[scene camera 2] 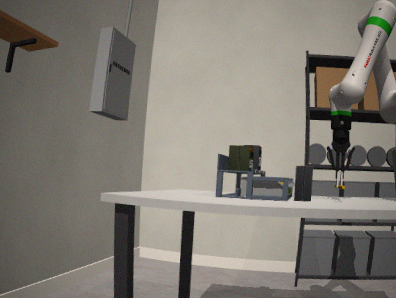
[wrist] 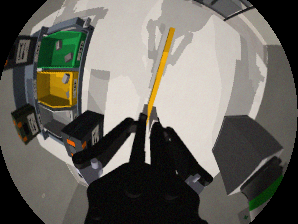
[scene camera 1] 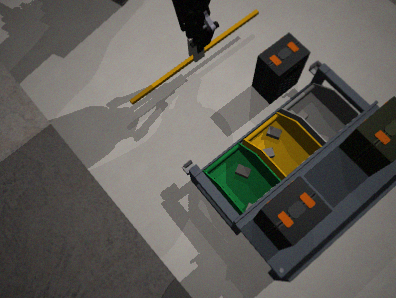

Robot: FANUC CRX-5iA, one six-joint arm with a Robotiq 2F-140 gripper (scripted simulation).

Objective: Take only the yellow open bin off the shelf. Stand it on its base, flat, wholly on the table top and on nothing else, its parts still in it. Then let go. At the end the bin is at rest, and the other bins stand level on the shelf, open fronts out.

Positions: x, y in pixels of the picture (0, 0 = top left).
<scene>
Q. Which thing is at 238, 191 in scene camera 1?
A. A green bin.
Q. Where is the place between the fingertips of the gripper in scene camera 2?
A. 339, 187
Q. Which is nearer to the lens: the grey bin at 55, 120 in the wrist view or the green bin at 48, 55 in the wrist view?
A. The green bin.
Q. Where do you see a grey bin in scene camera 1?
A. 329, 112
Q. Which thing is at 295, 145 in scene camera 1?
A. A yellow open bin.
</scene>
